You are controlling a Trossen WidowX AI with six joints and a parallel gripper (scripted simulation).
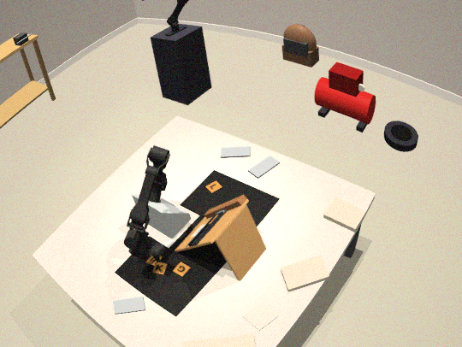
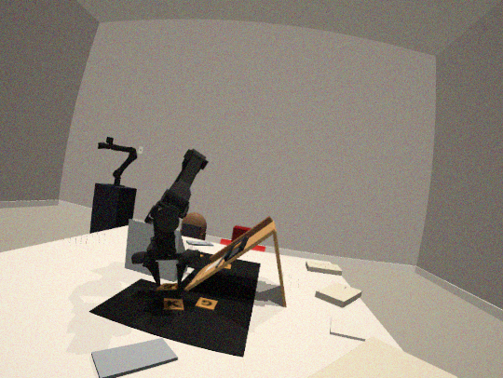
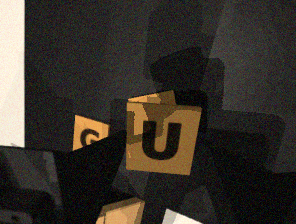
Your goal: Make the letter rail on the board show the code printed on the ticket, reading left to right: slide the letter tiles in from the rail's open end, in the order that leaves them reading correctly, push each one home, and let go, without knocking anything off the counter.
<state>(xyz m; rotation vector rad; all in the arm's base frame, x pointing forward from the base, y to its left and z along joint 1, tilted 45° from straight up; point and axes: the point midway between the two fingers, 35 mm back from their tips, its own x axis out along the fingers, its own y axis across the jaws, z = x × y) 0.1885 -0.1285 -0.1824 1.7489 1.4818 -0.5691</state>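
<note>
My gripper tip is now 5 cm above the k tile and 2 cm short of it. Also, from my gripper tip: u tile (right at my gripper tip); black mat (23 cm to the left, 5 cm below, 1 cm ahead); g tile (10 cm ahead, 6 cm to the left, 5 cm below).
</note>
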